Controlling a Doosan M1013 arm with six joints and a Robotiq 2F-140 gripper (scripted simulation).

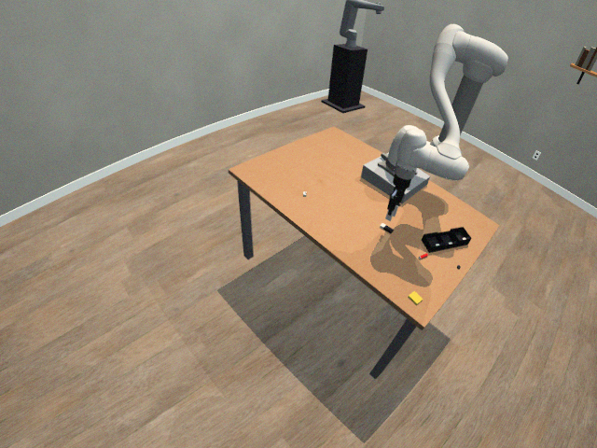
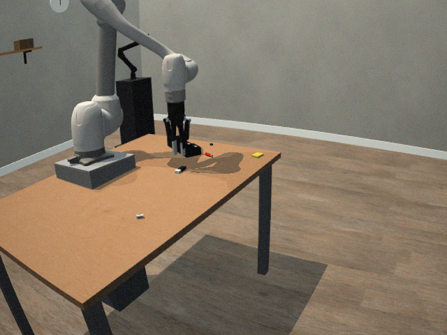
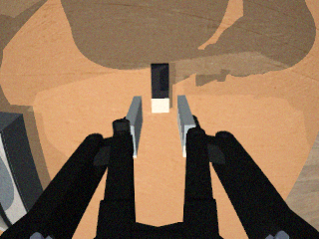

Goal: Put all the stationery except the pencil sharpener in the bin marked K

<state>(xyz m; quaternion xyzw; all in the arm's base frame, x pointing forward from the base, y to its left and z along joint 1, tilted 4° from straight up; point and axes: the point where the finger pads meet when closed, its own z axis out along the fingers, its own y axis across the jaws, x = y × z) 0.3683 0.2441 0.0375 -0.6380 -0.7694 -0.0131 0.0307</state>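
Now: the black-and-white eraser 10 mm to the right of my hand and 100 mm below it. From my hand the other things lie so: black three-compartment bin 190 mm behind, 240 mm to the left, 90 mm below; small red cylinder 10 mm behind, 230 mm to the left, 100 mm below; small black round thing 110 mm behind, 380 mm to the left, 100 mm below.
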